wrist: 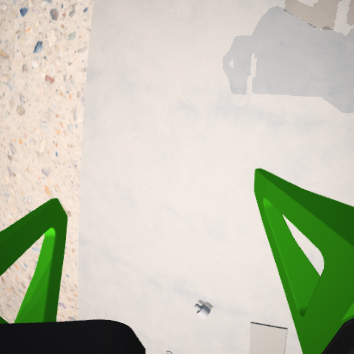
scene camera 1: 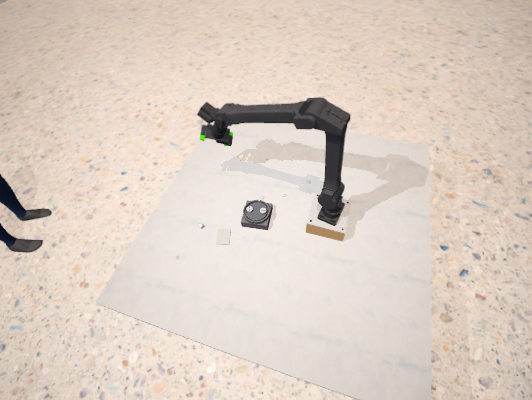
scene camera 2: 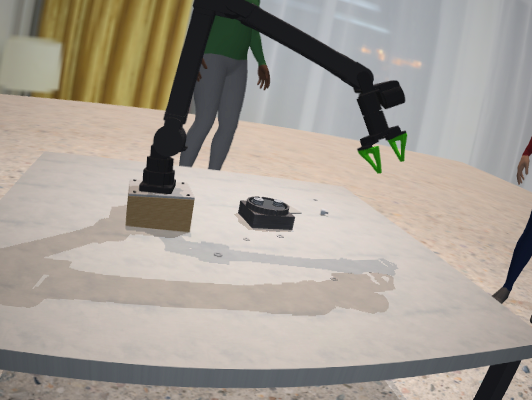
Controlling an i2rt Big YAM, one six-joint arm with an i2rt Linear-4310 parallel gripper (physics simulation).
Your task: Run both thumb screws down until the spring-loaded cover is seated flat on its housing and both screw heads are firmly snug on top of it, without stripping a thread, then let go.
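Places are measured from the arm's base along level axes (x ahead, y left, z up), in centimetres.
Pixels of known places: gripper, between the fingertips: (wrist: 155, 193) (scene camera 1: 214, 142) (scene camera 2: 391, 167); arm's base, origin of its link: (scene camera 1: 330, 211) (scene camera 2: 157, 187).
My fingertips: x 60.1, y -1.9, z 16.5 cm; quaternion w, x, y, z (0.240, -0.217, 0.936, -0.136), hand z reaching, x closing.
Observation:
For each thing: its top centre in the pictures, then the offset to it from my fingertips.
- square black housing, centre of its top: (scene camera 2: 268, 203) (scene camera 1: 256, 210) dy +14.4, dx -28.9, dz -19.4 cm
- round dark cover, centre of its top: (scene camera 2: 268, 203) (scene camera 1: 256, 210) dy +14.4, dx -28.9, dz -19.5 cm
- thin beige plate, centre of its top: (wrist: 266, 342) (scene camera 1: 223, 236) dy +30.6, dx -20.0, dz -24.6 cm
- small metal piece, centre of its top: (wrist: 199, 313) (scene camera 2: 325, 209) (scene camera 1: 200, 224) dy +30.9, dx -7.3, dz -22.9 cm
- ring, centre of its top: (scene camera 2: 218, 254) dy -16.3, dx -42.3, dz -24.8 cm
The square black housing (scene camera 1: 256, 225) (scene camera 2: 272, 221) stands on the table, with the round dark cover (scene camera 1: 256, 215) (scene camera 2: 268, 205) on top inside a raised ring. Two silver-headed thumb screws stand in the cover: one screw (scene camera 1: 249, 209) (scene camera 2: 258, 200) and the other screw (scene camera 1: 263, 210) (scene camera 2: 278, 202). Both heads look upright; how far down they are, and whether the cover is flat, is too small to tell. My gripper (scene camera 1: 216, 138) (scene camera 2: 390, 166) (wrist: 155, 193) is open and empty, high above the table and well to one side of the housing. The housing does not show in the wrist view.
A thin beige plate (scene camera 1: 223, 237) (wrist: 268, 340) and a small metal piece (scene camera 1: 201, 226) (scene camera 2: 324, 213) (wrist: 203, 308) lie near the housing. Several small rings lie about, including one ring (scene camera 2: 218, 255). The arm's base block (scene camera 1: 325, 231) (scene camera 2: 159, 213) stands on the housing's other side.

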